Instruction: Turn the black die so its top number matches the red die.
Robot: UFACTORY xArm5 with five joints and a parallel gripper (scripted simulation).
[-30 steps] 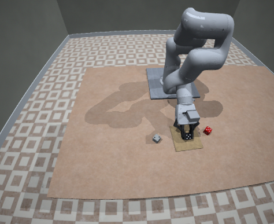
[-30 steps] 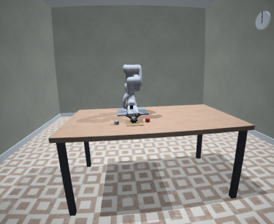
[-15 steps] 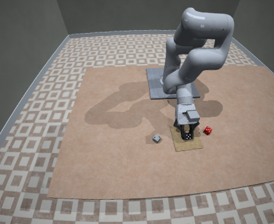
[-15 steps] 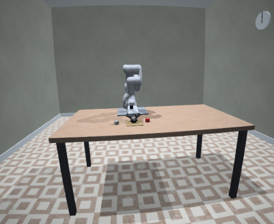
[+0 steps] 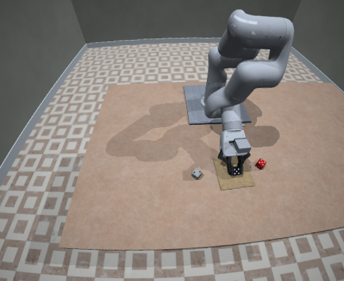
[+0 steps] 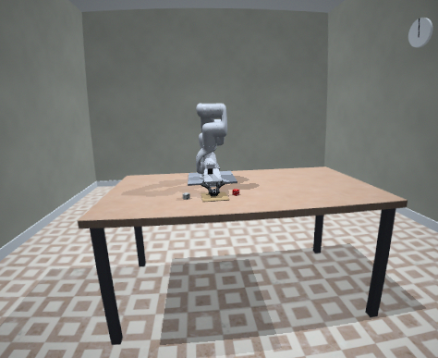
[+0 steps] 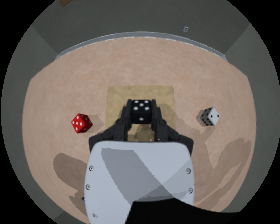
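My gripper is now 10 mm above the black die. From my hand the other things lie so: grey die 150 mm to the right, 20 mm below; red die 20 mm behind, 120 mm to the left, 20 mm below; tan mat 30 mm below.
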